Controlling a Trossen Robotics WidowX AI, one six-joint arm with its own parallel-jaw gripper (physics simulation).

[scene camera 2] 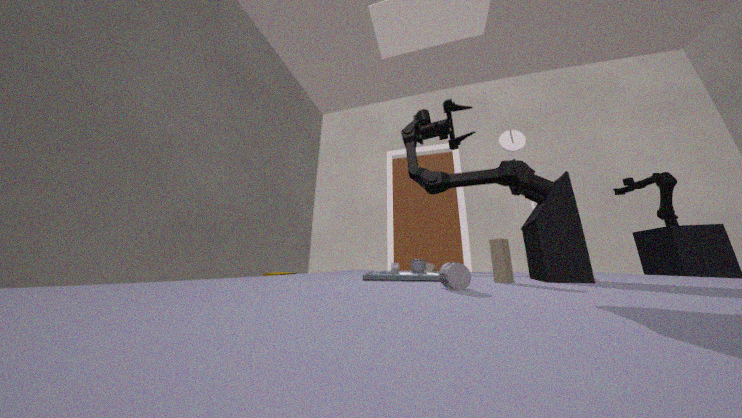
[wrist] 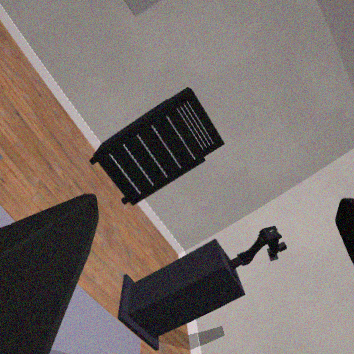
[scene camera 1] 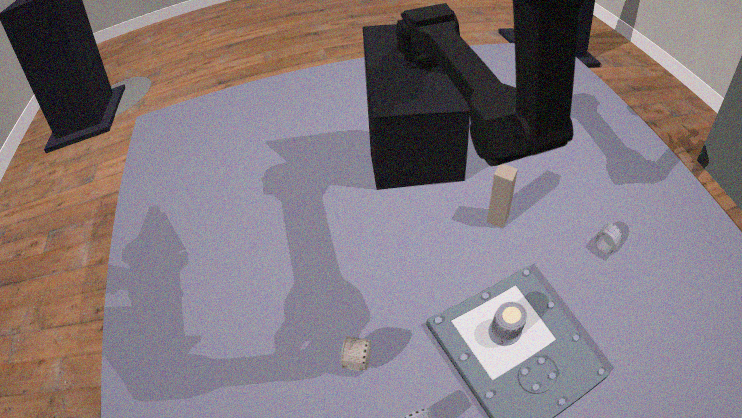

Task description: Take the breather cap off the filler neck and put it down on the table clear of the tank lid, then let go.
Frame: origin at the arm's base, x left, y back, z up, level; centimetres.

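Seen in the pictures: gripper, fingertip midpoint: (scene camera 2: 473, 119) (wrist: 221, 208); arm's base at its link origin: (scene camera 2: 548, 193) (scene camera 1: 421, 48).
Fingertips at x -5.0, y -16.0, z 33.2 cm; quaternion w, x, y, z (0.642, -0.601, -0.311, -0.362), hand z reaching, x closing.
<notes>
Offsets run from my fingertips to a thing's top centre. "*": to the spot under its first point.
The breather cap {dx +5.3, dy -23.4, dz -52.3 cm} (scene camera 1: 508, 321) (scene camera 2: 417, 265), a dark grey ribbed cylinder with a cream top, stands upright over the white square on the tank lid {* dx +14.9, dy -33.2, dz -56.8 cm} (scene camera 1: 581, 360) (scene camera 2: 402, 278). The filler neck cannot be told apart beneath it. The lid is a flat grey-green plate with bolts, lying on the table. My gripper (scene camera 2: 473, 119) (wrist: 221, 208) is open and empty, its fingers wide apart. It is high above the table, well away from the cap, and points sideways toward the room. The fingers do not show in scene camera 1; neither cap nor lid shows in the wrist view.
A tan upright block {dx +13.2, dy -1.6, dz -47.4 cm} (scene camera 1: 501, 199) (scene camera 2: 501, 261) stands between the lid and my black base (scene camera 1: 417, 145) (scene camera 2: 558, 244). Loose pale ribbed pieces lie left of the lid {dx -15.8, dy -20.8, dz -53.5 cm} (scene camera 1: 355, 354), behind it at the right (scene camera 1: 608, 238), and at the bottom edge {* dx -11.0, dy -33.0, dz -53.5 cm} (scene camera 1: 416, 413).
</notes>
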